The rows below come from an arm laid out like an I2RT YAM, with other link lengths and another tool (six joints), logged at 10 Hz.
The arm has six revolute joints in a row. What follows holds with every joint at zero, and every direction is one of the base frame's.
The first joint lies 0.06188 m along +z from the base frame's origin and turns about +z.
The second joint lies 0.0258 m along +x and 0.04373 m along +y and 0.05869 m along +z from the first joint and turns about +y.
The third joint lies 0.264 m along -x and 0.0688 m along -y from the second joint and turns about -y.
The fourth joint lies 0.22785 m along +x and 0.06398 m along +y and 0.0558 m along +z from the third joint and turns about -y.
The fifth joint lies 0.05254 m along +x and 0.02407 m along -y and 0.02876 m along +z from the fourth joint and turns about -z.
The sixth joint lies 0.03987 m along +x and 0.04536 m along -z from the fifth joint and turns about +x.
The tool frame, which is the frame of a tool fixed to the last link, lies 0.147 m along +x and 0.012 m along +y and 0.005 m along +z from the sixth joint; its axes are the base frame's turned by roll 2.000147, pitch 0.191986 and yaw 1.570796 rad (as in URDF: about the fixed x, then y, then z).
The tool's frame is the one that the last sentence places.
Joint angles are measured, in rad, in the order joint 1, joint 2, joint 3, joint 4, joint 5, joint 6. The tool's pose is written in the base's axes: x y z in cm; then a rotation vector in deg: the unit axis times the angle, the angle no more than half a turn. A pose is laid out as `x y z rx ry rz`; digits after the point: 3 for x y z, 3 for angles.
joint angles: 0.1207 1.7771 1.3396 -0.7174 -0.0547 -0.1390
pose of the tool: 38.667 8.479 10.949 94.139 149.178 -5.309
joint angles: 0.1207 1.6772 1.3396 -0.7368 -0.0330 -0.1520
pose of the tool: 38.235 8.024 14.378 91.854 145.356 -2.448
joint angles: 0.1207 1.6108 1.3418 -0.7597 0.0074 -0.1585
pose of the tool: 37.687 7.200 16.544 91.116 141.784 -2.553
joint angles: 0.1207 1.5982 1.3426 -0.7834 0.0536 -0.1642
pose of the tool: 37.260 6.279 16.724 91.546 140.118 -6.006
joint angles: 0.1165 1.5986 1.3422 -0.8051 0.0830 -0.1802
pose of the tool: 36.862 5.523 16.453 91.402 139.804 -9.455
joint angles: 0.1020 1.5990 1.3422 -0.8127 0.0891 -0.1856
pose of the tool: 36.781 4.858 16.359 92.231 139.333 -10.541
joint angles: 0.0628 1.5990 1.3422 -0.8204 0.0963 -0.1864
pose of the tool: 36.782 3.268 16.283 95.152 137.578 -11.783
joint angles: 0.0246 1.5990 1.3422 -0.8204 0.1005 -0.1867
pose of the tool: 36.880 1.782 16.285 97.861 135.649 -12.401
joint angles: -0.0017 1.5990 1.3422 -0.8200 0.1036 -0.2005
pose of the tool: 36.907 0.757 16.282 98.732 134.692 -13.200
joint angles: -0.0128 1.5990 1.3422 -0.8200 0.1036 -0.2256
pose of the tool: 36.885 0.354 16.266 97.711 134.951 -14.005
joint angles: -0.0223 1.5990 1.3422 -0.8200 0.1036 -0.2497
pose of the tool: 36.860 0.009 16.251 96.650 135.250 -14.768
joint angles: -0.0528 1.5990 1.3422 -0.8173 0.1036 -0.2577
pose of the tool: 36.893 -1.116 16.273 98.165 134.001 -15.163
